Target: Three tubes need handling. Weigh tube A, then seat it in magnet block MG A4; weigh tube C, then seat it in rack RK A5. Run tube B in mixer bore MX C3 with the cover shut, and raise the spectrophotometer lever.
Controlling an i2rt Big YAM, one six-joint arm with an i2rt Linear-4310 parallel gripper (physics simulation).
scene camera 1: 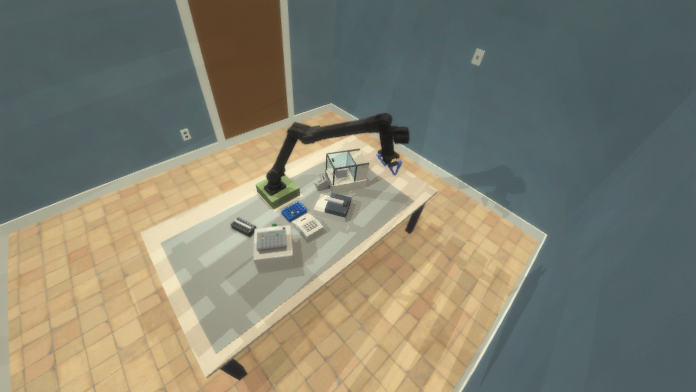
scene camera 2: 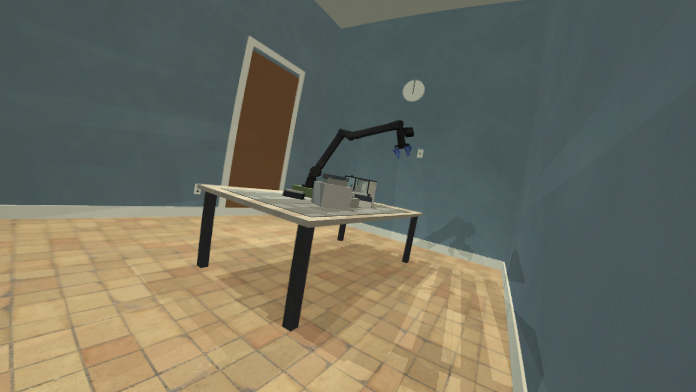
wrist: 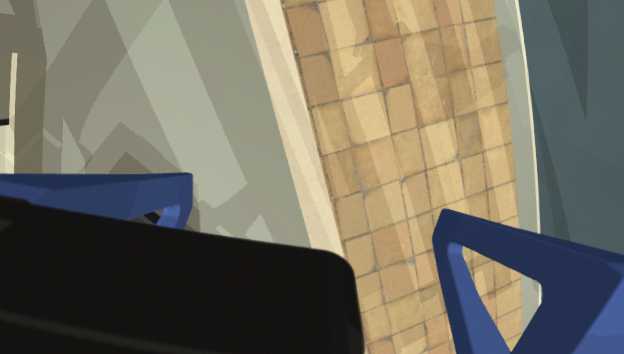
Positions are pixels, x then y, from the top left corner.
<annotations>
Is my gripper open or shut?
Open.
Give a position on a glass-box balance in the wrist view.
At 30, 72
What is my gripper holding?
Nothing.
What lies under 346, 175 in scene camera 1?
A glass-box balance.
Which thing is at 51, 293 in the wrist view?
My gripper.
</annotations>
